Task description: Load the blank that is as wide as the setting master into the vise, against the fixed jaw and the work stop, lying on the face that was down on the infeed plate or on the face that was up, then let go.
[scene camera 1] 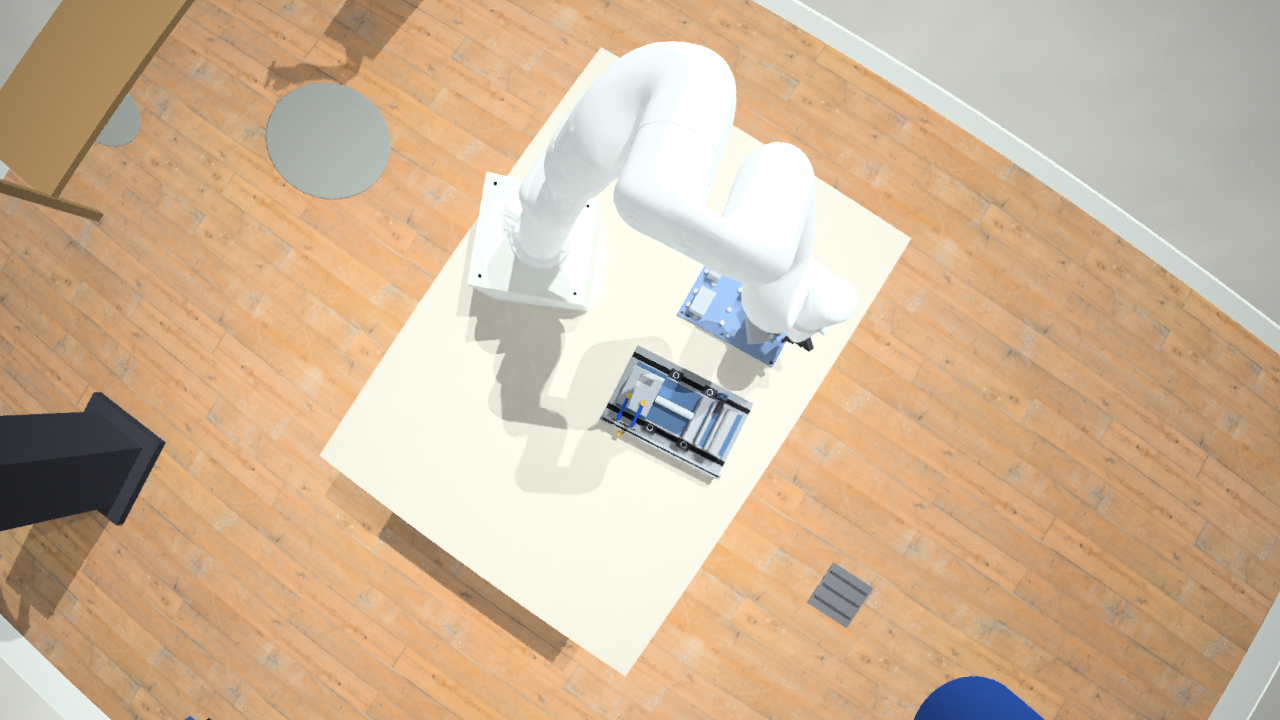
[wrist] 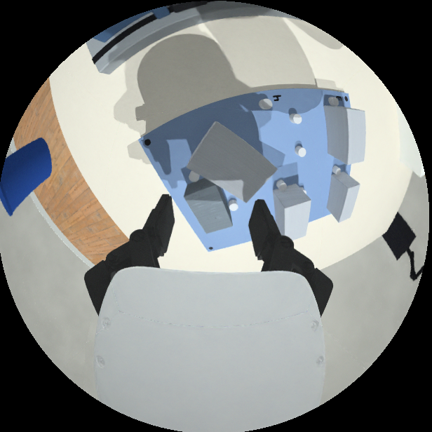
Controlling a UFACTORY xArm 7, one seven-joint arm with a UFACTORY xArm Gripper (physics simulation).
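Frame: origin at the arm's base, x ahead, y left, z up, level; centimetres.
Where they show: arm's base, origin of the base link: (scene camera 1: 540, 239).
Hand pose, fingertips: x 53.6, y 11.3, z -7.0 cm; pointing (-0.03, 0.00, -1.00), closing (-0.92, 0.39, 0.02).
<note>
Things, the pixels of their top centre, and the offset from my fingertips. Level surfaces: height alone.
- blue infeed plate, middle of its top: (scene camera 1: 744, 305) dx -8.0, dy +1.1, dz -4.0 cm
- vise, middle of its top: (scene camera 1: 679, 413) dx -9.1, dy -28.2, dz +5.1 cm
- light grey block, middle of its top: (scene camera 1: 645, 380) dx -18.8, dy -25.8, dz +4.9 cm
- white rod, middle of its top: (scene camera 1: 674, 407) dx -10.7, dy -27.8, dz +3.8 cm
- cream table, its level: dz -4.8 cm
The blue infeed plate (scene camera 1: 718, 324) (wrist: 277, 127) bears several blocks and white pegs. In the wrist view a broad grey block (wrist: 232, 160) sits turned at an angle beside a darker grey block (wrist: 209, 210); whether they touch is unclear. Lighter blocks are a narrow one (wrist: 292, 212), a small one (wrist: 343, 197) and a tall one (wrist: 347, 135). Which is the setting master or the matching blank I cannot tell. My gripper (scene camera 1: 801, 342) (wrist: 212, 209) is open and empty, above the plate's outer end, its fingertips near the darker block in view. The vise (scene camera 1: 664, 435) (wrist: 107, 62) stands apart from the plate.
In the vise are a light grey block (scene camera 1: 648, 383) at one end, a white rod (scene camera 1: 674, 407) and blue rods with orange ends. The arm's white base (scene camera 1: 492, 232) stands at the edge of the cream table (scene camera 1: 572, 555). The arm hides part of the plate.
</note>
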